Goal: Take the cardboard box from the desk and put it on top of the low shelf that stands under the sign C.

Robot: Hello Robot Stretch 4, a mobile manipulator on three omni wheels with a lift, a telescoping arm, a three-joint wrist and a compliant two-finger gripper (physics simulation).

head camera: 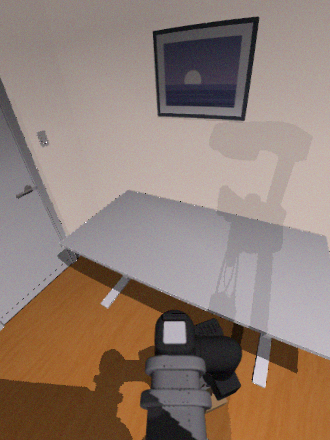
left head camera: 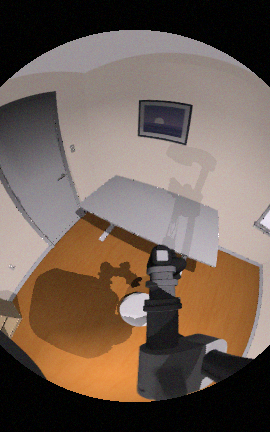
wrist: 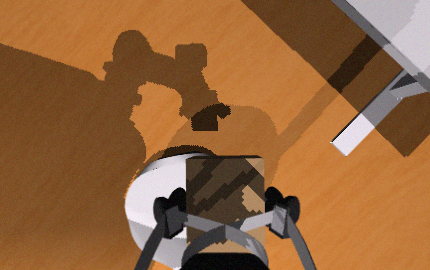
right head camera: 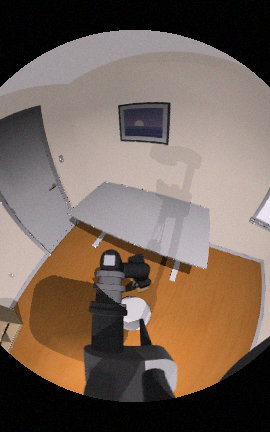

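Where they show: gripper, between the fingertips: (wrist: 225, 203); robot's base, origin of its link: (left head camera: 137, 308) (right head camera: 132, 312).
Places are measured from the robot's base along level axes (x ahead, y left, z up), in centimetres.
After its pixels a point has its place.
My gripper (wrist: 225, 203) @(x 22.2, y -8.7, z 81.8 cm) is shut on the cardboard box (wrist: 222, 185) @(x 24.6, y -7.7, z 86.8 cm) (right head camera: 143, 288) @(x 19.1, y -10.4, z 86.9 cm) (head camera: 217, 404) @(x 18.5, y -10.3, z 86.9 cm), with one black fingertip pressed on each side. The box is a small tan carton, partly in shadow, held upright in the air over the wooden floor. In the head camera view my wrist hides most of it. The grey desk (head camera: 150, 225) @(x 114.2, y 15.7, z 69.2 cm) (left head camera: 135, 205) @(x 98.8, y 7.6, z 69.2 cm) (right head camera: 125, 210) @(x 98.3, y 3.6, z 69.1 cm) (wrist: 395, 22) @(x 52.0, y -24.6, z 69.2 cm) stands against the wall, and the held box is off its front edge. The sign C does not show, and I cannot make out the low shelf under it.
A white round thing (left head camera: 132, 310) @(x -1.4, y 6.3, z 18.7 cm) (right head camera: 136, 312) @(x 1.1, y -5.4, z 18.7 cm) (wrist: 150, 195) @(x 2.2, y 12.2, z 18.7 cm) stands low under the arm. The desk has pale feet (head camera: 261, 367) (wrist: 352, 135). A grey door (head camera: 20, 215) @(x 124.8, y 117.1, z 73.4 cm) is at left. A tan piece of furniture (left head camera: 11, 322) (right head camera: 10, 330) shows at the far left edge.
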